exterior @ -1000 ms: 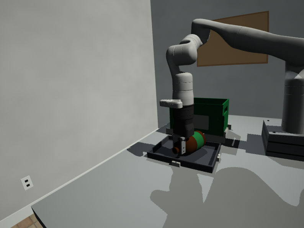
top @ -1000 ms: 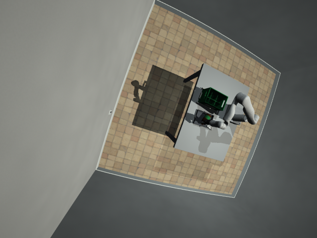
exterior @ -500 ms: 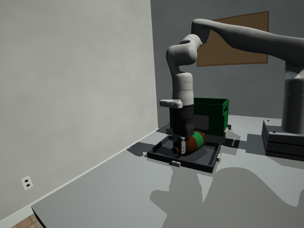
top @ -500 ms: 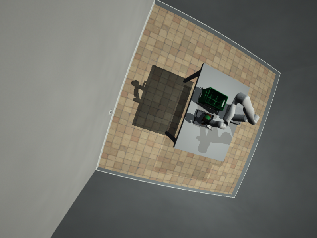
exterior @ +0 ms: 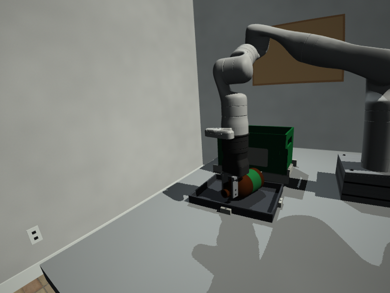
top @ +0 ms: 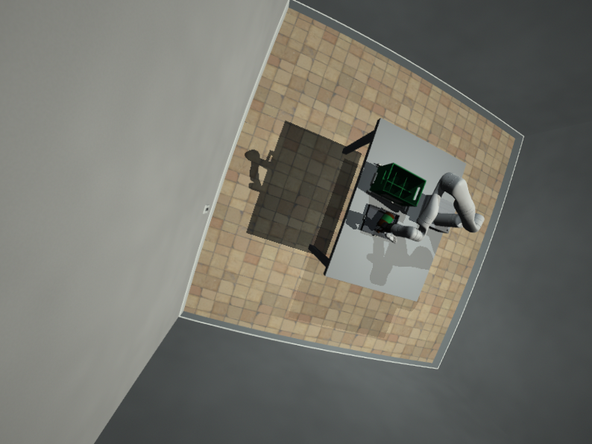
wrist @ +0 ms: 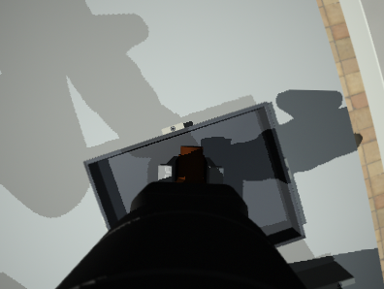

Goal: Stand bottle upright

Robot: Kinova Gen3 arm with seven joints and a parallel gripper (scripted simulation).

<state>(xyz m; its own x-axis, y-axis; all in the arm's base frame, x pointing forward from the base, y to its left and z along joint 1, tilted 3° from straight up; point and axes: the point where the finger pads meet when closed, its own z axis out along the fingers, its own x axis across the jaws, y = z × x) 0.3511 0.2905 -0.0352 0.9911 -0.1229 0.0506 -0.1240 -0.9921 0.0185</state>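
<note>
My gripper is now 5 cm to the left of the brown bottle, 1 cm past it and 1 cm above it. Also, from my hand: green crate: 30 cm to the right, 7 cm ahead, 4 cm above; then black tray: 5 cm to the right, 3 cm below.
</note>
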